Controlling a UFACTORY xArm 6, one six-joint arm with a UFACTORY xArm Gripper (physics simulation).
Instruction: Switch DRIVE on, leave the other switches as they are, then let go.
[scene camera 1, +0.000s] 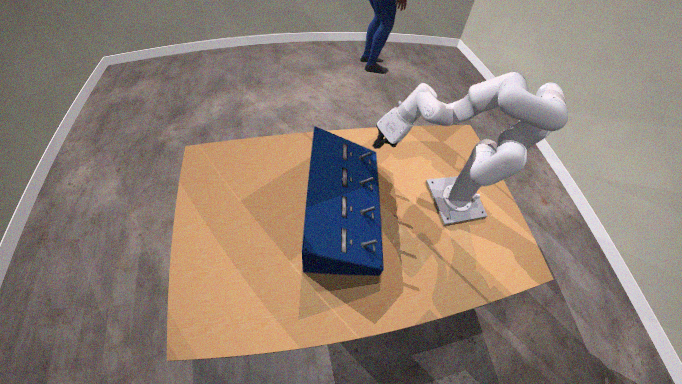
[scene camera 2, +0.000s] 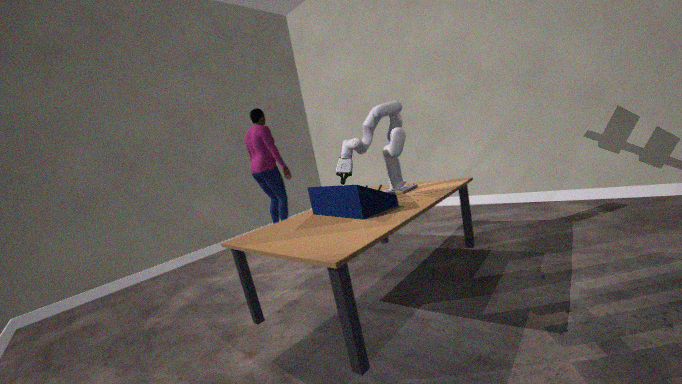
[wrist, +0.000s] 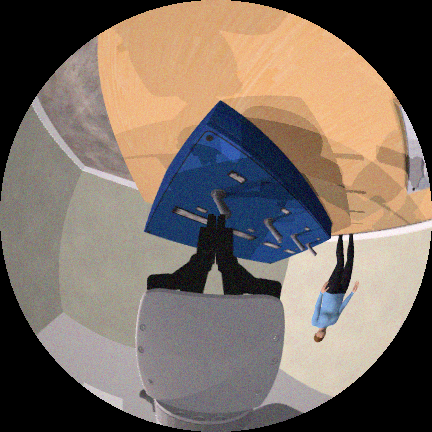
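Pixels of known places: gripper, fingertip midpoint: (scene camera 1: 375, 147) (scene camera 2: 342, 184) (wrist: 216, 222); arm's base, link origin: (scene camera 1: 456, 198) (scene camera 2: 397, 188).
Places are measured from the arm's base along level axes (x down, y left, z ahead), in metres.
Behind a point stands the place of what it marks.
A blue sloped switch panel (scene camera 1: 325, 200) @[x -0.128, y 0.041, z 0.549 m] (scene camera 2: 334, 202) @[x -0.061, y -0.004, z 0.601 m] (wrist: 175, 192) @[x -0.083, y -0.231, z 0.404 m] stands on the table. It carries a row of grey lever switches. The lever nearest my fingers (scene camera 1: 366, 157) @[x -0.120, y -0.184, z 0.335 m] (wrist: 220, 202) @[x -0.120, y -0.184, z 0.335 m] is at one end of the row; another lever (scene camera 1: 367, 182) @[x -0.092, y -0.048, z 0.389 m] (wrist: 274, 231) @[x -0.093, y -0.057, z 0.379 m] is beside it. The labels are too blurred to read, so I cannot tell which switch is DRIVE or which read ON. My gripper (scene camera 1: 376, 146) @[x -0.120, y -0.184, z 0.335 m] (scene camera 2: 343, 182) @[x -0.120, y -0.184, z 0.335 m] (wrist: 216, 222) @[x -0.120, y -0.184, z 0.335 m] is shut and empty. Its tips are by the panel's corner near the end lever; whether they touch it I cannot tell.
The wooden table (scene camera 1: 225, 300) @[x 0.021, y 0.298, z 0.898 m] (scene camera 2: 300, 250) @[x 0.021, y 0.239, z 1.046 m] carries the panel and the arm's base plate (scene camera 1: 455, 220) @[x 0.000, y 0.097, z 0.045 m]. Two more levers (scene camera 1: 368, 212) @[x -0.090, y 0.071, z 0.409 m] (scene camera 1: 369, 245) @[x -0.090, y 0.189, z 0.429 m] stand along the panel's row. One person (scene camera 1: 380, 30) (scene camera 2: 262, 150) stands beyond the table; another person (wrist: 329, 307) shows in the wrist view.
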